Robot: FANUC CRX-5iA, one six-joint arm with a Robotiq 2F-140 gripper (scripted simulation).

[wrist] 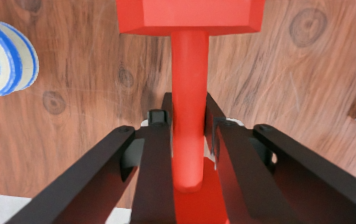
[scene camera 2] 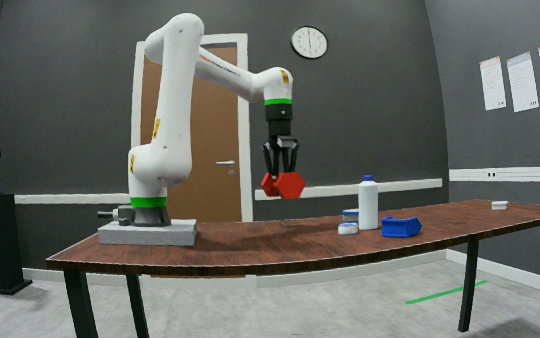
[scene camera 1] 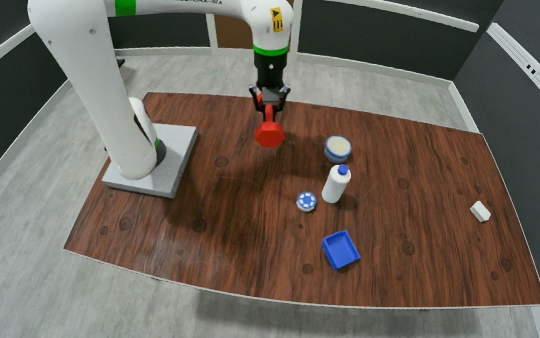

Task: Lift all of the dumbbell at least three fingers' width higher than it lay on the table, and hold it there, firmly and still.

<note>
The pictures show: my gripper and a red dumbbell.
My gripper also shows in the wrist view and in scene camera 1.
</note>
